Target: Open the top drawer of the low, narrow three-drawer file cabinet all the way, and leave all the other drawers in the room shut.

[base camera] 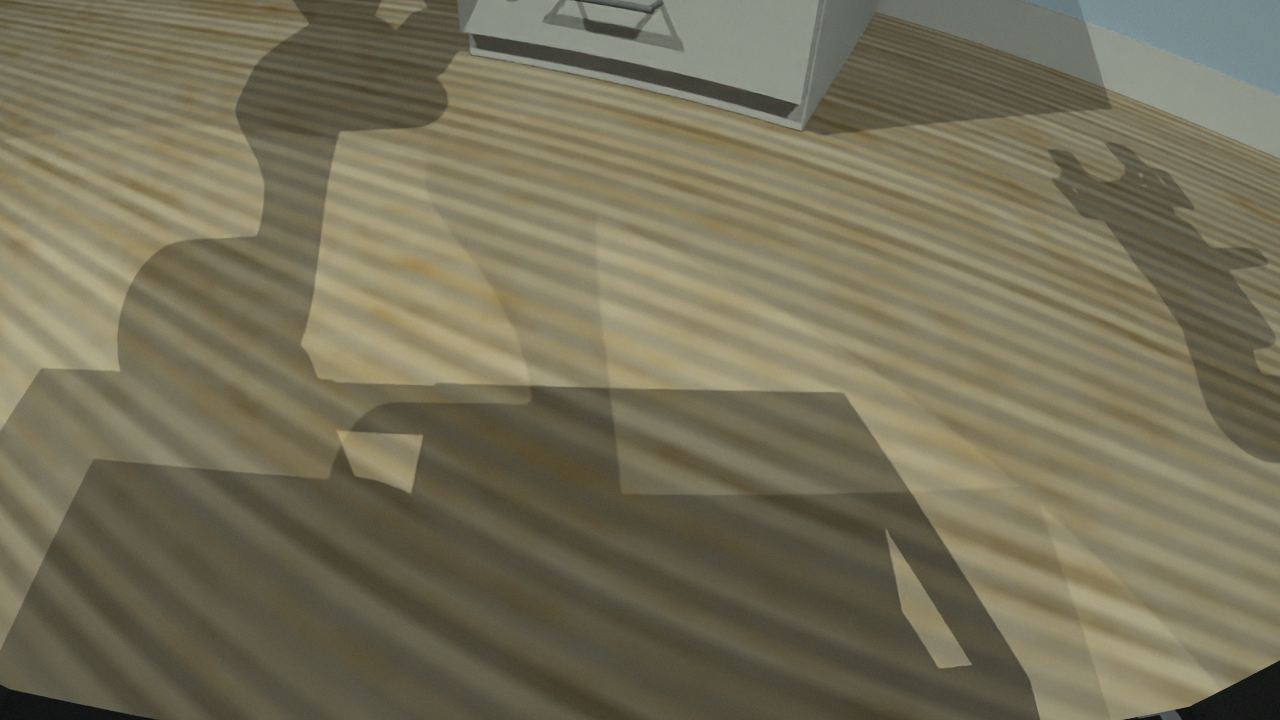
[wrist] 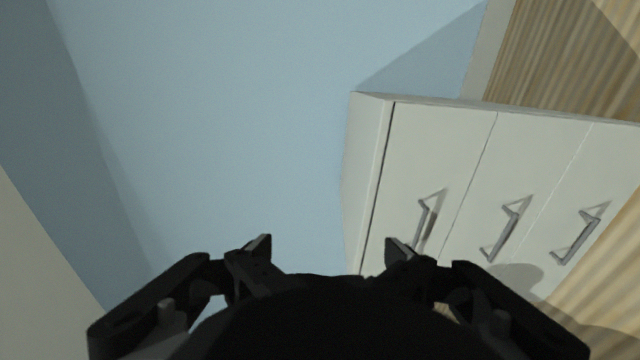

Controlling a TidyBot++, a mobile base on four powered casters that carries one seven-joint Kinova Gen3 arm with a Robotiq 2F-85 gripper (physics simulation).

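Frame: origin at the arm's base, x ahead, y left, z up, level; metres.
Seen in the pictures: gripper, fingertip midpoint: (wrist: 327, 248).
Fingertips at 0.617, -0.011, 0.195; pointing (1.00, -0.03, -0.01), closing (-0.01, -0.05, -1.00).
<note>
A point is followed by its place in that frame, as x, y, z.
The white three-drawer file cabinet (base camera: 742, 44) {0.782, -0.119, -0.307} (wrist: 367, 135) {0.853, -0.154, 0.123} stands against the blue wall. In the wrist view it appears turned on its side, its top at the left. The top drawer (wrist: 425, 155) {0.785, -0.113, 0.043} is the leftmost front and is shut, with a thin dark gap along its upper edge. Its grey bar handle (wrist: 422, 222) {0.803, -0.003, 0.031} is partly hidden behind the right finger. The middle drawer (wrist: 520, 165) {0.786, -0.109, -0.119} and bottom drawer (wrist: 590, 175) {0.790, -0.102, -0.253} are shut too. My gripper (wrist: 327, 248) {0.617, -0.011, 0.195} is open and empty, apart from the cabinet. In the base camera view the cabinet's lowest part shows at the top edge.
The blue wall (wrist: 215, 125) {1.327, -0.269, 0.691} fills much of the wrist view, with a pale baseboard (wrist: 492, 40) {1.146, -0.598, -0.360} along its foot. The wood floor (base camera: 716, 295) {0.501, -0.076, -0.397} carries shadows of my base and arm. A pale surface (wrist: 30, 280) {1.603, 0.717, 2.040} shows at the wrist view's lower left.
</note>
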